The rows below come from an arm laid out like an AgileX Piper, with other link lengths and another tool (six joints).
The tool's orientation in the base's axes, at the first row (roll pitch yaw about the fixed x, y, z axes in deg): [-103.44, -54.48, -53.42]
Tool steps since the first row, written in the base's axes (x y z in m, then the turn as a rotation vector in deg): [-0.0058, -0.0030, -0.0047, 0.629, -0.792, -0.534]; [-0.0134, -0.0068, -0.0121, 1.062, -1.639, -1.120]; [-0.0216, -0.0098, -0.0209, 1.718, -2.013, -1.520]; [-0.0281, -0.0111, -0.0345, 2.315, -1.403, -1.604]
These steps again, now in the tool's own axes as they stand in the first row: [-0.0044, 0.0033, -0.0058, 0.153, 1.094, 0.296]; [-0.0113, 0.0083, -0.0133, 0.221, 2.205, 0.399]; [-0.0199, 0.0132, -0.0207, 0.297, 2.907, 0.880]; [-0.0326, 0.0201, -0.0252, 0.151, 2.653, 1.686]
